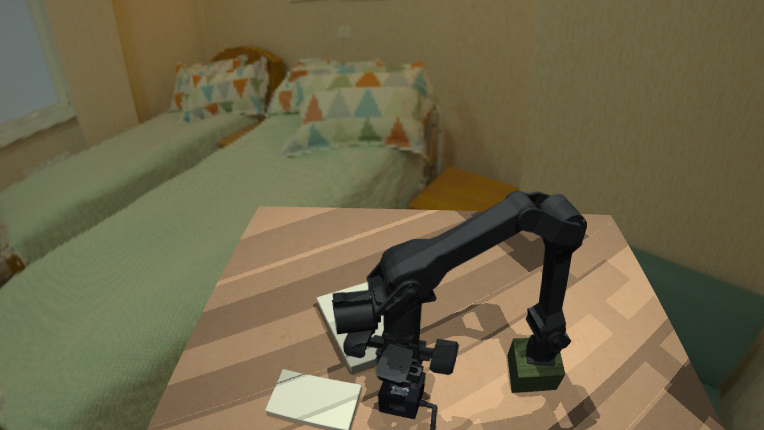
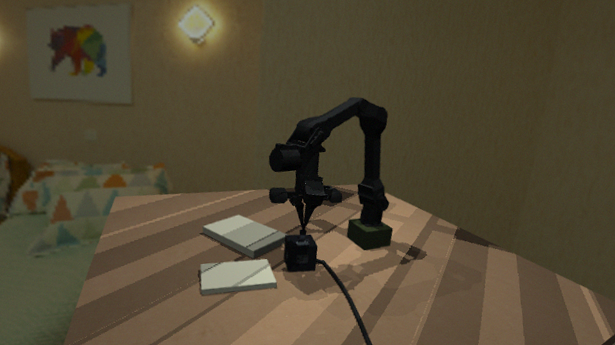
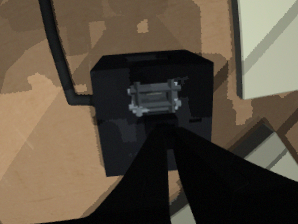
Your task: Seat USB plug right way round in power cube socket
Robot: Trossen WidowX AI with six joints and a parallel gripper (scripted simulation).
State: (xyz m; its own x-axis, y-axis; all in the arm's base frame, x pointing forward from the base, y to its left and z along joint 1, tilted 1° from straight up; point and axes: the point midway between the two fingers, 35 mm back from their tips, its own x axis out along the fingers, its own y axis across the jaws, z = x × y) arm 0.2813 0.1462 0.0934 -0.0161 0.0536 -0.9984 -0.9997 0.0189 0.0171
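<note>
The USB plug lies 2 cm below my gripper tip. From my gripper tip the other things lie so: silver-framed socket (6 cm below).
</note>
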